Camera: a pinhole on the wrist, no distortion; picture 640 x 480 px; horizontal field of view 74.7 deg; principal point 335.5 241.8 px. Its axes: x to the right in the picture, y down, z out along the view. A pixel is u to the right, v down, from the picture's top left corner.
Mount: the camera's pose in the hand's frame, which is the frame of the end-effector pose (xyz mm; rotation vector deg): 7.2 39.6 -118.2 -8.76 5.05 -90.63
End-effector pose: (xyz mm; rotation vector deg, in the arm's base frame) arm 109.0 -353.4 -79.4 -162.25 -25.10 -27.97
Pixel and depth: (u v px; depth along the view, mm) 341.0 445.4 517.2
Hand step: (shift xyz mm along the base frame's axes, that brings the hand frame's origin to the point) 418.9 136.4 -214.1
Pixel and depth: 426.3 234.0 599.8
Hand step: 194.4 216.0 -398.7
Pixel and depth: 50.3 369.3 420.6
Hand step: 369.1 -191.5 -231.7
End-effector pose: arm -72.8 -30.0 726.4 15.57 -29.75 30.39
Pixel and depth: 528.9 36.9 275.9
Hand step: -94.5 -164.2 96.7
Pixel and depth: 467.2 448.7 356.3
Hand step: 121.8 -34.2 295.5
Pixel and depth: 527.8 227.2 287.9
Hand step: 4.3 -115.7 157.1
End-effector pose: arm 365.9 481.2 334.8 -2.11 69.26 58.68
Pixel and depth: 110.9 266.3 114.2
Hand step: -77.0 75.9 21.6
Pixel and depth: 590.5 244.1 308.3
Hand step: 234.2 57.2 -27.1
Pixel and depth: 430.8 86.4 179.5
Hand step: 48.6 21.4 57.0
